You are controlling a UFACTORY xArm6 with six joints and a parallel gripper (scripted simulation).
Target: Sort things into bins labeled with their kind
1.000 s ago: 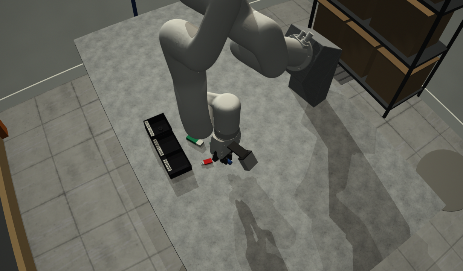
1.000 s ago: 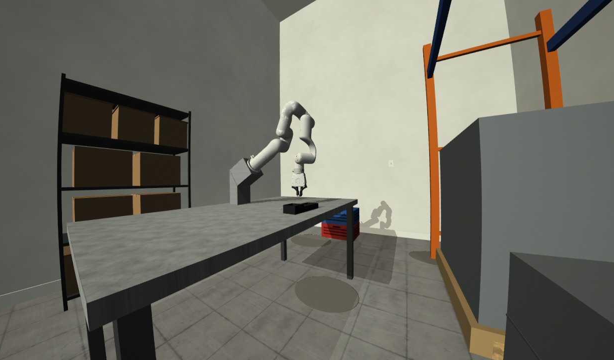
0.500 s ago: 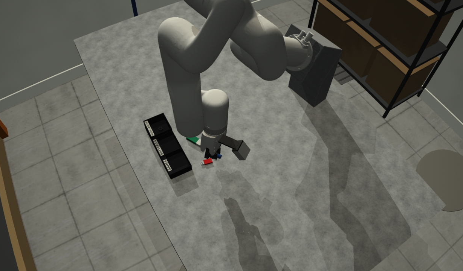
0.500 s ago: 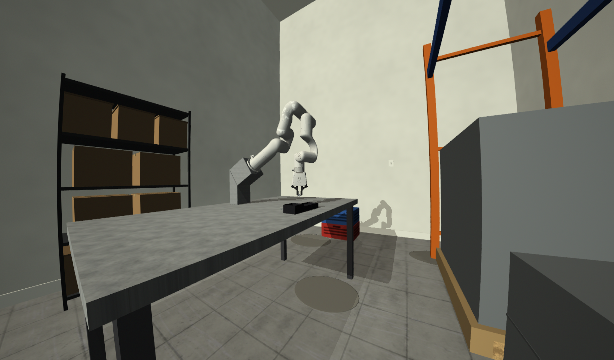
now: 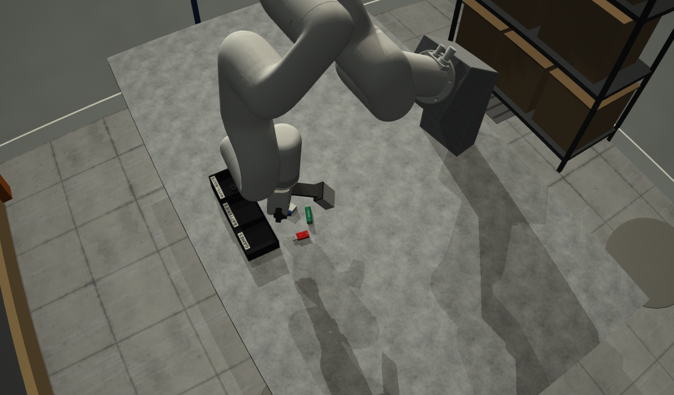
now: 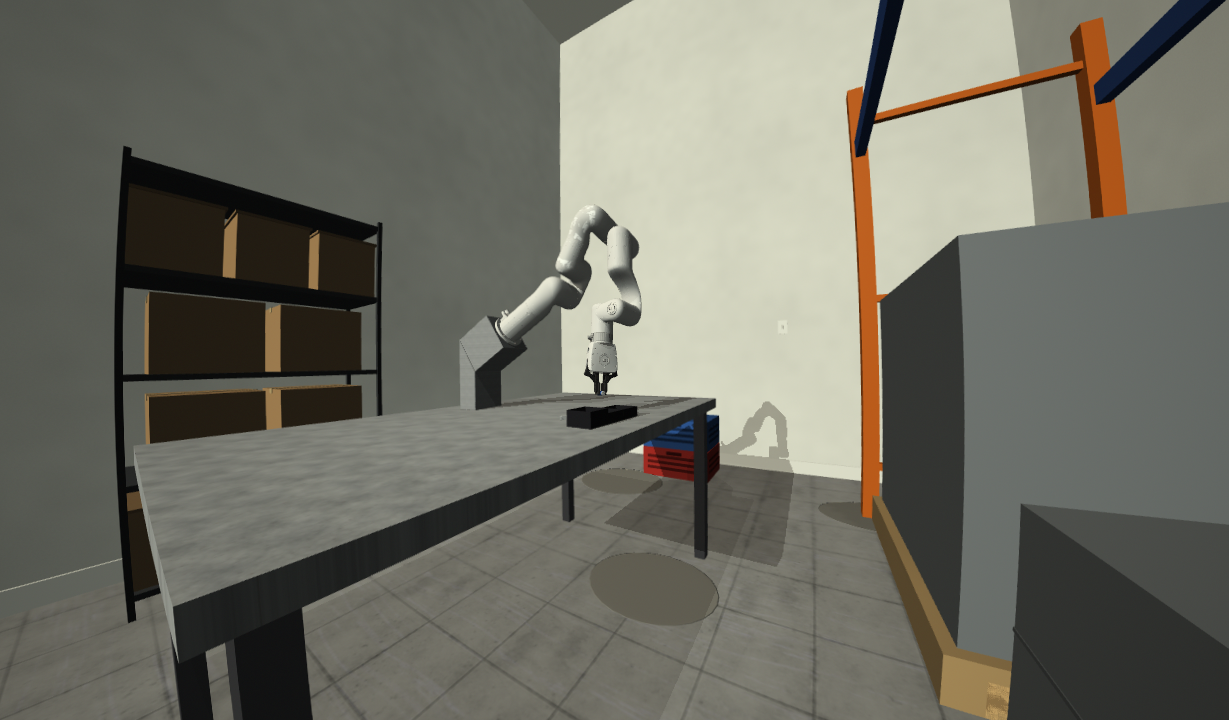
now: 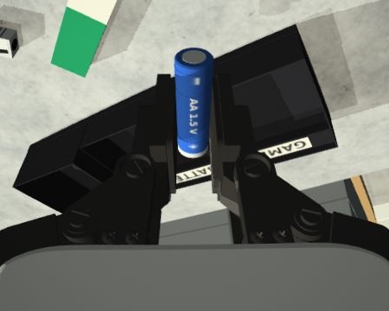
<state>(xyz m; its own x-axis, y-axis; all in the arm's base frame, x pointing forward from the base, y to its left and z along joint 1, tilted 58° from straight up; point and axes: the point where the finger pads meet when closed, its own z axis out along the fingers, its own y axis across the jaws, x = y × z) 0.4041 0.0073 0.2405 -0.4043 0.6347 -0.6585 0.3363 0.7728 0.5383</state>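
Now: the black three-compartment bin 8 cm to the right of my hand, 7 cm below it and 7 cm ahead of it. Round my hand: blue battery 2 cm below; white cartridge 8 cm below, 6 cm to the right, 3 cm behind; red USB stick 9 cm below, 4 cm to the left, 3 cm behind.
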